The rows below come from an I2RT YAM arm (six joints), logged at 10 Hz.
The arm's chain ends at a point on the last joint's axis. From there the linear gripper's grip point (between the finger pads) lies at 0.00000 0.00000 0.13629 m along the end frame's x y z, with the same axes.
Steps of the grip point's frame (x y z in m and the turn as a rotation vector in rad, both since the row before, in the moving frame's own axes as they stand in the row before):
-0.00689 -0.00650 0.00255 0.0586 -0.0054 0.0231
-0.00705 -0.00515 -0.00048 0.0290 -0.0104 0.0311
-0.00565 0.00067 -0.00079 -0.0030 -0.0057 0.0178
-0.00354 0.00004 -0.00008 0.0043 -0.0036 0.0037
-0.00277 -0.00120 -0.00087 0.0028 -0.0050 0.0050
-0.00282 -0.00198 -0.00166 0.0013 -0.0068 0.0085
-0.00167 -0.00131 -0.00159 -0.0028 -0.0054 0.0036
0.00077 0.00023 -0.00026 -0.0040 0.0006 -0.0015
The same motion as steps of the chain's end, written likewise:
-0.00625 0.00149 0.00279 0.0586 -0.0054 0.0231
-0.00569 -0.00118 -0.00042 0.0290 -0.0104 0.0311
-0.00487 0.00027 -0.00079 -0.0030 -0.0057 0.0178
-0.00305 0.00063 -0.00008 0.0043 -0.0036 0.0037
-0.00209 -0.00082 -0.00087 0.0028 -0.0050 0.0050
-0.00189 -0.00180 -0.00166 0.0013 -0.0068 0.0085
-0.00093 -0.00169 -0.00159 -0.0028 -0.0054 0.0036
0.00069 -0.00032 -0.00026 -0.0040 0.0006 -0.0015

